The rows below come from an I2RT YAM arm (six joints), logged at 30 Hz.
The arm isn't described. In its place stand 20 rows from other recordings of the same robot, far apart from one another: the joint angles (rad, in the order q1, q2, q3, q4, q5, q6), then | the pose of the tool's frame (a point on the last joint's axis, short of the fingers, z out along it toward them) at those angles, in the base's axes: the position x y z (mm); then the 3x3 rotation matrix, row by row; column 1 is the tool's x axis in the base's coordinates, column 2 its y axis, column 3 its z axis.
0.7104, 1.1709, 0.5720, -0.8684, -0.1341, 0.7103 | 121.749 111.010 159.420; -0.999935 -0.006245 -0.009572; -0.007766 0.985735 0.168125; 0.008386 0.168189 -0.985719
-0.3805, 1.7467, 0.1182, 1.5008, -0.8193, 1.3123 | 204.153 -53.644 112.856; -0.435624 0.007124 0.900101; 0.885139 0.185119 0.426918; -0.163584 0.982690 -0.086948
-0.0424, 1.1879, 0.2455, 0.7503, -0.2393, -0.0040 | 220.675 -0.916 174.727; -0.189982 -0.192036 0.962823; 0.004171 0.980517 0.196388; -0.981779 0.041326 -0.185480
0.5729, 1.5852, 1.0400, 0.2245, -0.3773, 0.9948 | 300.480 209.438 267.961; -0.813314 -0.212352 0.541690; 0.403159 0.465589 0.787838; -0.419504 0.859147 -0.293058
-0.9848, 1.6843, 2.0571, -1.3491, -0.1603, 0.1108 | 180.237 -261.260 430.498; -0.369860 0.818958 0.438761; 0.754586 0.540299 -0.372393; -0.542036 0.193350 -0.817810
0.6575, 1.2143, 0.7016, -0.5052, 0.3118, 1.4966 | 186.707 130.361 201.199; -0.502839 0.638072 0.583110; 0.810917 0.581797 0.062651; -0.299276 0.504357 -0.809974
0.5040, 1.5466, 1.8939, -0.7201, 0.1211, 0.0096 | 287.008 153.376 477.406; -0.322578 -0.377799 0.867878; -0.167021 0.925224 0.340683; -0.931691 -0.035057 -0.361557
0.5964, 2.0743, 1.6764, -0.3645, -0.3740, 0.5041 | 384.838 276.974 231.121; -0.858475 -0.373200 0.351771; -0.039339 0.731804 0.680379; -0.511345 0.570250 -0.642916
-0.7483, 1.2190, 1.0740, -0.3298, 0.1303, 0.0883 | 200.097 -192.087 335.336; -0.266763 0.785900 0.557852; 0.366982 0.618054 -0.695222; -0.891157 0.019262 -0.453285
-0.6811, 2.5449, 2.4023, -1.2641, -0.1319, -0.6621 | 397.039 -315.767 178.595; -0.977965 0.007937 0.208619; 0.008160 0.999967 0.000207; -0.208611 0.001905 -0.977997
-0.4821, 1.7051, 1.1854, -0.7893, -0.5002, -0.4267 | 295.906 -135.572 203.878; -0.901957 -0.083962 0.423585; 0.062097 0.945502 0.319641; -0.427338 0.314606 -0.847588
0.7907, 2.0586, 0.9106, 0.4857, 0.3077, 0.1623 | 277.810 265.443 81.534; -0.509153 -0.432891 0.743888; -0.295629 0.899682 0.321210; -0.808311 -0.056370 -0.586050
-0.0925, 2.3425, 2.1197, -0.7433, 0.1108, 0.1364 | 515.908 -51.811 217.112; -0.790555 0.264348 0.552397; 0.209059 0.964342 -0.162291; -0.575601 -0.012816 -0.817630
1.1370, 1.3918, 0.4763, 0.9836, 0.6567, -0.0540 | 133.975 237.515 222.549; 0.053530 -0.460422 0.886085; 0.013857 0.887614 0.460379; -0.998470 -0.012366 0.053894
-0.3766, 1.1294, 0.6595, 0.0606, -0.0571, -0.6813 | 236.319 -91.273 251.167; -0.488037 0.014301 0.872706; -0.483155 0.828274 -0.283764; -0.726898 -0.560140 -0.397319
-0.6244, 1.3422, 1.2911, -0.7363, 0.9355, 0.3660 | 206.399 -184.043 350.643; -0.247680 0.959972 -0.130799; 0.440236 -0.008749 -0.897839; -0.863045 -0.279959 -0.420448
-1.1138, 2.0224, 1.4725, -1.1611, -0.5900, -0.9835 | 177.056 -315.193 171.587; -0.891392 0.068481 0.448030; 0.245231 0.904197 0.349701; -0.381159 0.421591 -0.822787
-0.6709, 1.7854, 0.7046, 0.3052, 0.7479, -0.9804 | 232.408 -215.378 113.428; -0.999869 0.009895 -0.012816; 0.016078 0.513197 -0.858120; -0.001914 -0.858214 -0.513289
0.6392, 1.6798, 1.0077, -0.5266, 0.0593, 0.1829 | 256.171 187.783 168.300; -0.840347 -0.432583 0.326633; -0.398405 0.901516 0.168943; -0.367547 0.011838 -0.929930
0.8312, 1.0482, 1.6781, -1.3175, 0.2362, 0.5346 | 97.006 93.966 466.136; -0.671922 -0.295193 0.679251; -0.001522 0.917685 0.397307; -0.740620 0.265925 -0.617062
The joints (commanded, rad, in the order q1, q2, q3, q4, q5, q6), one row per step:
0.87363, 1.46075, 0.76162, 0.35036, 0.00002, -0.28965
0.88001, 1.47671, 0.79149, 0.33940, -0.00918, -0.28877
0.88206, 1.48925, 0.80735, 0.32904, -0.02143, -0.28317
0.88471, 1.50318, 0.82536, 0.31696, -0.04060, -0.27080
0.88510, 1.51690, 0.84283, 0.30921, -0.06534, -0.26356
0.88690, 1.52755, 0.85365, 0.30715, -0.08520, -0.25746
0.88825, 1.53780, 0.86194, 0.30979, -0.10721, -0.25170
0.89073, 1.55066, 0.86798, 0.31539, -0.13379, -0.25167
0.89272, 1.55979, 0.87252, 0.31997, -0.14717, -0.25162
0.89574, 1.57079, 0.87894, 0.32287, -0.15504, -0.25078
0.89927, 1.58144, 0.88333, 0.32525, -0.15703, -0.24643
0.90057, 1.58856, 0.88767, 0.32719, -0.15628, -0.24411
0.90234, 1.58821, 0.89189, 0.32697, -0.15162, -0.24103
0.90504, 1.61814, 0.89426, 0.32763, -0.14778, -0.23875
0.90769, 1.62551, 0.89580, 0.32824, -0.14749, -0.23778
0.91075, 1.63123, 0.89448, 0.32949, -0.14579, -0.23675
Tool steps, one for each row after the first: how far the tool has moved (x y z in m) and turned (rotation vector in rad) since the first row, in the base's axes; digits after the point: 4 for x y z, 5 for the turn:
0.0019, 0.0060, 0.0039, 0.00480, 0.00116, 0.01473
0.0032, 0.0093, 0.0042, 0.00540, 0.01301, 0.02635
0.0044, 0.0132, 0.0046, 0.01067, 0.03244, 0.04262
0.0060, 0.0168, 0.0053, 0.01709, 0.04721, 0.06360
0.0067, 0.0197, 0.0053, 0.02329, 0.05856, 0.08182
0.0073, 0.0224, 0.0050, 0.03158, 0.06863, 0.10179
0.0075, 0.0255, 0.0035, 0.03613, 0.07700, 0.12911
0.0077, 0.0277, 0.0025, 0.03886, 0.08086, 0.14362
0.0081, 0.0303, 0.0013, 0.03959, 0.08494, 0.15364
0.0083, 0.0326, -0.0005, 0.03932, 0.09159, 0.15731
0.0089, 0.0341, -0.0012, 0.03971, 0.09377, 0.15705
0.0089, 0.0348, 0.0002, 0.04351, 0.09189, 0.15358
0.0106, 0.0382, -0.0090, 0.02398, 0.11079, 0.15053
0.0104, 0.0396, -0.0109, 0.02043, 0.11500, 0.15229
0.0099, 0.0405, -0.0131, 0.01615, 0.11921, 0.15309

